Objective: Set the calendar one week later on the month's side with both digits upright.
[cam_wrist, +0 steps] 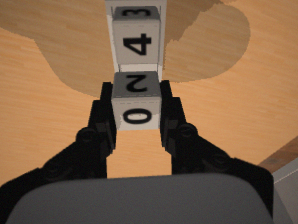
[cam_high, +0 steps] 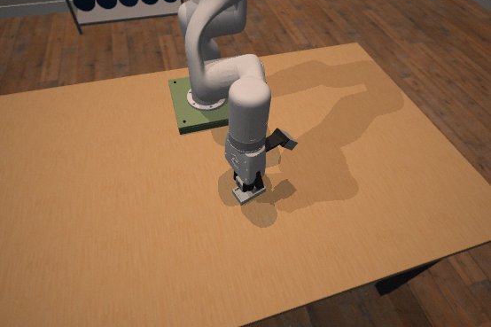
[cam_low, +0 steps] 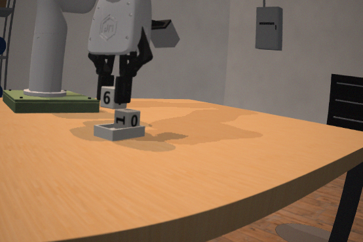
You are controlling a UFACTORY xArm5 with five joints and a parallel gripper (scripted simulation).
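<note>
Now: hand 10 mm above the digit cube. Round my hand: tray (20 mm to the left, 70 mm below).
</note>
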